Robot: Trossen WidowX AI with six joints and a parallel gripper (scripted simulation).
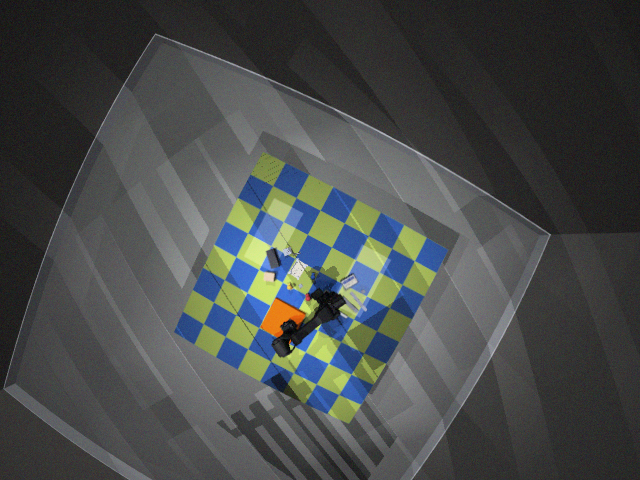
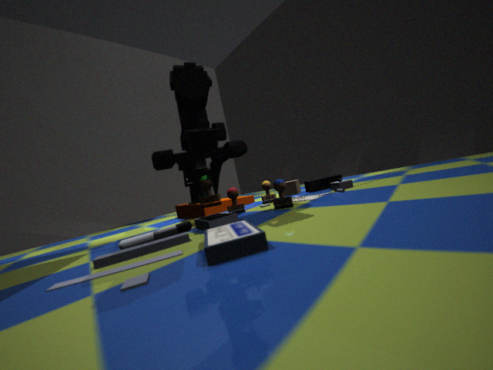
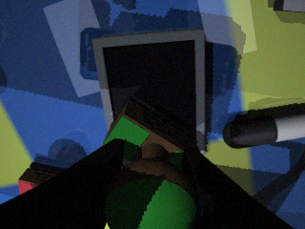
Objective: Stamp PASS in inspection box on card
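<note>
Right now my gripper tip is 60 mm above the ink pad. From my gripper tip the other things lie so: marker (90 mm to the right, 50 mm below, 20 mm behind); red-knobbed stamp (80 mm to the left, 60 mm behind, 40 mm below); green-knobbed stamp (right at my gripper tip).
</note>
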